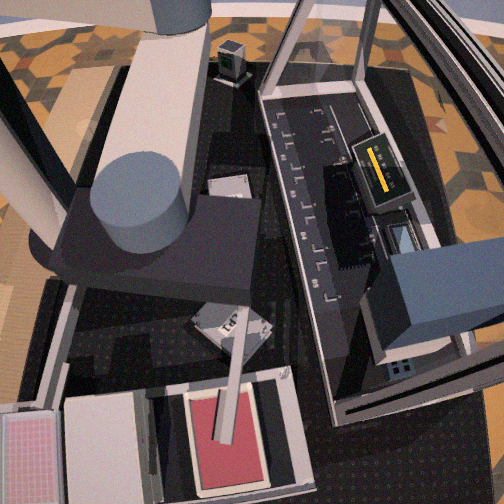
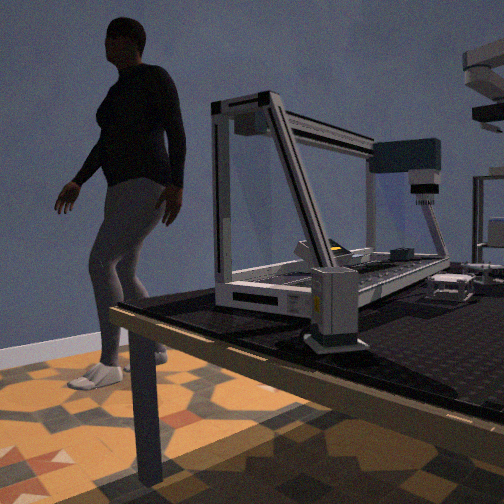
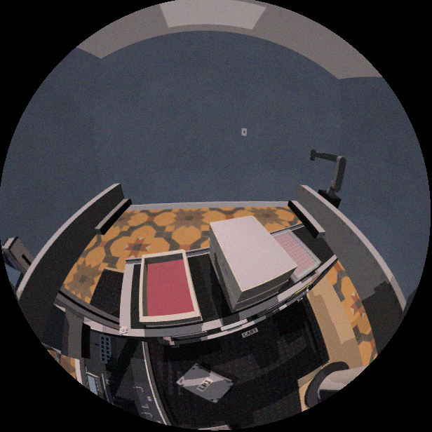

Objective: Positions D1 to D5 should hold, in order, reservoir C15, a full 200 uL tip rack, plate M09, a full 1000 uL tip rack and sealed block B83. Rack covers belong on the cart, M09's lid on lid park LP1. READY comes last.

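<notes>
My gripper (image 1: 135, 425) (image 3: 207, 190) is open and empty, its fingers spread above the cart (image 1: 298, 435) (image 3: 127, 297). On the cart's top stand an open tray with a red inside (image 1: 250, 450) (image 3: 170, 287), a tall white box (image 1: 102, 445) (image 3: 250, 255) and a pink gridded plate (image 1: 31, 455) (image 3: 299, 255); I can read no labels on them. The cart's lower shelf is hidden. Lid park LP1 (image 1: 207, 320) (image 3: 200, 382) carries no lid. The deck (image 1: 332, 325) has corner brackets at D1 to D5, with no labware seen there.
A grey-blue head (image 1: 445, 290) (image 2: 407, 156) hangs over the deck's far end. A tilted screen (image 1: 384, 172) shows a yellow bar. A small post device (image 1: 231, 62) (image 2: 335, 305) stands at the table edge. My arm partly covers a pale stand (image 1: 230, 185). A person (image 2: 135, 125) stands behind the table.
</notes>
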